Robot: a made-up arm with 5 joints.
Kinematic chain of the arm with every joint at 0, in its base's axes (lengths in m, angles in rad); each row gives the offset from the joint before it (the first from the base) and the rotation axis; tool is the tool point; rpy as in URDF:
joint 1: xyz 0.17 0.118 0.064 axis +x
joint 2: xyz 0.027 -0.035 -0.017 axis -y
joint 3: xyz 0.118 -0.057 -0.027 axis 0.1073 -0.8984 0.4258
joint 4: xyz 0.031 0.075 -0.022 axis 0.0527 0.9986 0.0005
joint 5: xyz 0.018 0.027 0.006 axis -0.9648 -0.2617 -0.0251
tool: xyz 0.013 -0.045 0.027 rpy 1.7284 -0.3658 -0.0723
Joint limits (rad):
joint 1: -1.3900..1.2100
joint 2: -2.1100..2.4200
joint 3: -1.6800..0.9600
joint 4: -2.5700..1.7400
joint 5: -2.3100..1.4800
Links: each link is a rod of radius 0.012 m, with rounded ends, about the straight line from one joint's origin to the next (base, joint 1, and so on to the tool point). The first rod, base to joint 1, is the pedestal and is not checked.
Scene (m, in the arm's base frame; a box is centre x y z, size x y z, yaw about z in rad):
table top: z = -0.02
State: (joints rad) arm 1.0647 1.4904 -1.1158 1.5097 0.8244
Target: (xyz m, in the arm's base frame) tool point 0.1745 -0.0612 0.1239
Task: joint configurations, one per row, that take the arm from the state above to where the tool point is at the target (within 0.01 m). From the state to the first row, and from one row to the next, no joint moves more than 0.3 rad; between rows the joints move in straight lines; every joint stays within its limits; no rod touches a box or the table.
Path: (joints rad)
1: 1.0390 1.7228 -1.0690 1.5435 0.7226
2: 1.0133 1.9552 -1.0222 1.5773 0.6208
3: 0.9875 2.1876 -0.9753 1.6110 0.5190
4: 0.9618 2.4200 -0.9285 1.6448 0.4172

